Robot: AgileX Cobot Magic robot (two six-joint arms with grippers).
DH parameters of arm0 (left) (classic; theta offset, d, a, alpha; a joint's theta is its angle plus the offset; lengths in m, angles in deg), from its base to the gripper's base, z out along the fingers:
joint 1: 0 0.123 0 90
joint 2: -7.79 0 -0.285 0
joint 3: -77.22 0 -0.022 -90
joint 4: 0 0.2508 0 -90
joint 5: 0 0 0.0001 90
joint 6: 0 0.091 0 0
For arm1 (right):
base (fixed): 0 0 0 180
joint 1: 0 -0.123 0 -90
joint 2: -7.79 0 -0.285 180
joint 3: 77.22 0 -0.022 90
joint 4: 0 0.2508 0 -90
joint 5: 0 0 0.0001 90
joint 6: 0 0.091 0 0
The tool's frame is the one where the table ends.
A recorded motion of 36 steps. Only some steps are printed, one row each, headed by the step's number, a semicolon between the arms.
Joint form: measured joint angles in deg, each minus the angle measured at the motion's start. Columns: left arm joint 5, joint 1, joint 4, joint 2, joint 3, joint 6; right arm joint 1, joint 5, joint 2, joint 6, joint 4, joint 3.
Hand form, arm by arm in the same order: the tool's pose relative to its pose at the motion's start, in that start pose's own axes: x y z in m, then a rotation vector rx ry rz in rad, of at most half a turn. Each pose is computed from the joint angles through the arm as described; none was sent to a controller.
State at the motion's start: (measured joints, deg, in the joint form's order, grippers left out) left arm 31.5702 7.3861 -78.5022 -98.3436 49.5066 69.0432; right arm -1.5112 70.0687 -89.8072 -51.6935 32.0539 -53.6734
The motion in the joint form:
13: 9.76 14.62 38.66 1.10 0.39 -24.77; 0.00 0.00 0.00 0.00 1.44 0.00
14: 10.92 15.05 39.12 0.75 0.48 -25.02; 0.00 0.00 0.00 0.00 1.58 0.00
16: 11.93 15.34 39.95 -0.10 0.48 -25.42; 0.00 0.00 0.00 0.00 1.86 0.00
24: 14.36 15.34 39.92 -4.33 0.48 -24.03; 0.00 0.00 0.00 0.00 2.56 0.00
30: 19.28 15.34 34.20 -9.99 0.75 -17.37; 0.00 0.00 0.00 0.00 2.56 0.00
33: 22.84 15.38 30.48 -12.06 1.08 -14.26; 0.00 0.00 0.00 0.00 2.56 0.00
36: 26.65 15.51 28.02 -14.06 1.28 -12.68; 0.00 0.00 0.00 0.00 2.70 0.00
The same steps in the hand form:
13: 0.0232 0.0705 -0.0510 -0.2009 0.2907 -0.0713; -0.0017 0.0013 0.0000 -0.0146 -0.0185 0.0086
14: 0.0250 0.0721 -0.0514 -0.1925 0.3092 -0.0814; -0.0019 0.0015 0.0000 -0.0161 -0.0203 0.0094
16: 0.0287 0.0750 -0.0496 -0.1859 0.3388 -0.0927; -0.0022 0.0017 0.0000 -0.0189 -0.0239 0.0111
24: 0.0418 0.0830 -0.0351 -0.1369 0.4294 -0.1179; -0.0030 0.0023 -0.0001 -0.0260 -0.0330 0.0152
30: 0.0553 0.0867 -0.0152 0.0050 0.4987 -0.1500; -0.0030 0.0023 -0.0001 -0.0260 -0.0330 0.0152
33: 0.0583 0.0847 -0.0084 0.0931 0.5103 -0.1754; -0.0030 0.0023 -0.0001 -0.0260 -0.0330 0.0152
36: 0.0625 0.0832 -0.0032 0.1737 0.5330 -0.2133; -0.0032 0.0025 -0.0001 -0.0275 -0.0348 0.0161

